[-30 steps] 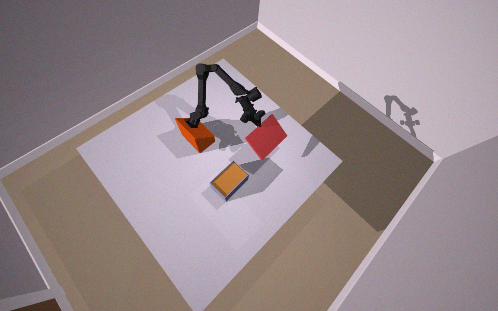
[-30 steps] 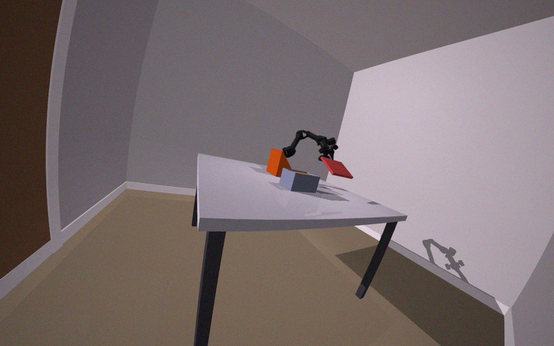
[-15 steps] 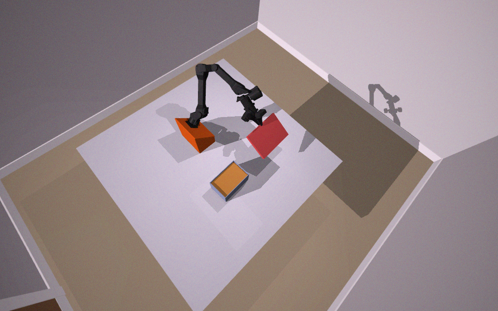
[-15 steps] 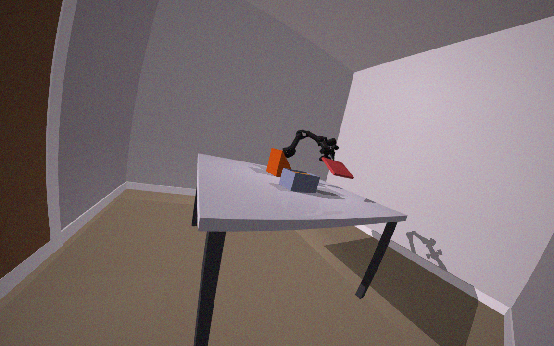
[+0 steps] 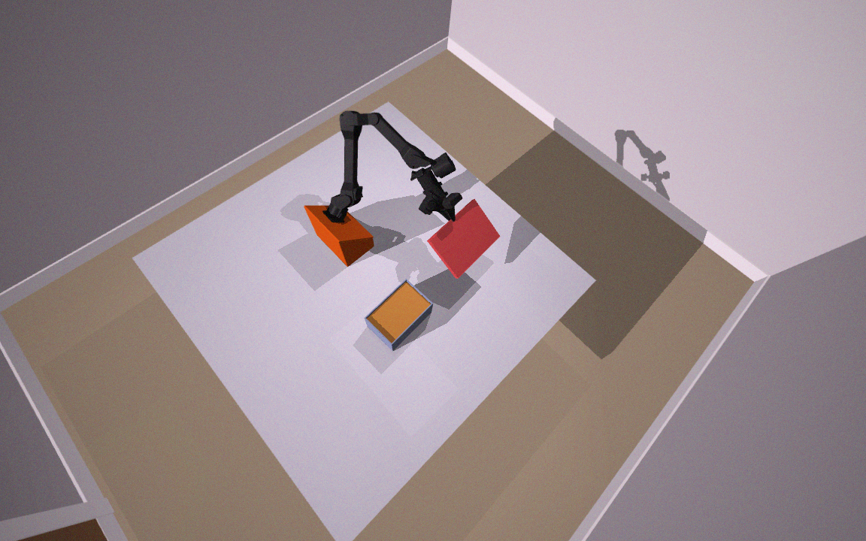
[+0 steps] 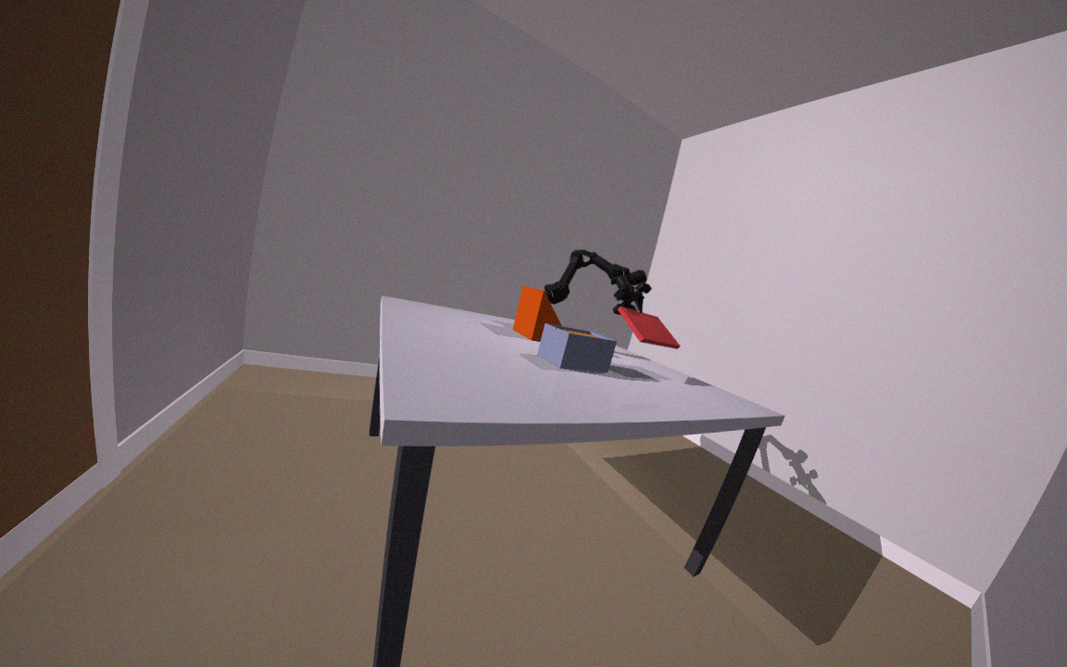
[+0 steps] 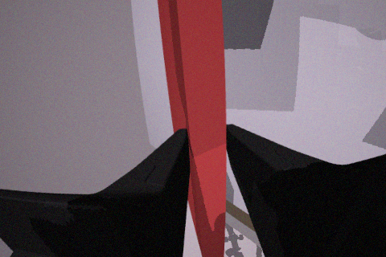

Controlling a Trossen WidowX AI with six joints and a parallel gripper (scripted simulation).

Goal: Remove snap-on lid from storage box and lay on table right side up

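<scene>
Now: the red lid 7 cm ahead of my gripper tip, 1 cm to the left of it and 4 cm below it. Round my gripper tip: grey-blue storage box 11 cm ahead, 34 cm to the right, 16 cm below.
</scene>
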